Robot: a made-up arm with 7 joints.
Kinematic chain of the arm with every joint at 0, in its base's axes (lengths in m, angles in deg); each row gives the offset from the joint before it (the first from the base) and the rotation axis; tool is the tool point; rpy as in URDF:
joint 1: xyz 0 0 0.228 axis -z
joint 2: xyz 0 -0.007 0.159 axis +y
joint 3: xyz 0 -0.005 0.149 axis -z
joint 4: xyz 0 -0.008 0.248 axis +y
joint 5: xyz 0 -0.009 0.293 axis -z
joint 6: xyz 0 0 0.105 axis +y
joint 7: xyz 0 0 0.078 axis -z
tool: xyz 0 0 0 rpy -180 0 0
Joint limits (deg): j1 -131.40..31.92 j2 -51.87..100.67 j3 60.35..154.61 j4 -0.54..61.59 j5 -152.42..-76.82 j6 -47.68..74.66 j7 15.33..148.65
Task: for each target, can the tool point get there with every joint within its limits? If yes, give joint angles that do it. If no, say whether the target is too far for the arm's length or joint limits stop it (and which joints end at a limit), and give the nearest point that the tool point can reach.
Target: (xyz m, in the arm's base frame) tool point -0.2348 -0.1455 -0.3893
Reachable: no: joint limits stop it (at a limit: joint 1, joint 2, joint 3, joint 4, joint 5, joint 6) | nearest point 0.2832 -0.5431 0.0484 | short by 0.786 m
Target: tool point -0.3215 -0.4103 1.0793
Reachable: yes | joints -46.15 -37.99 84.82 5.49 -95.91 23.29 106.55
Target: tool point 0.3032 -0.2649 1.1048
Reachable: yes | joints 0.90 16.11 74.68 36.51 -105.40 35.88 132.83
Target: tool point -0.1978 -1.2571 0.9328
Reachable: no: too far | nearest point -0.1190 -0.7563 0.7773 | short by 0.530 m
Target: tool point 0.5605 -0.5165 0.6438
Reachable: yes | joints 19.02 72.41 103.38 42.43 -107.96 44.61 48.41
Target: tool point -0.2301 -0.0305 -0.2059
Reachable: no: joint limits stop it (at a limit: joint 1, joint 2, joint 3, joint 4, joint 5, joint 6) | nearest point -0.1154 0.6015 0.0484 | short by 0.691 m
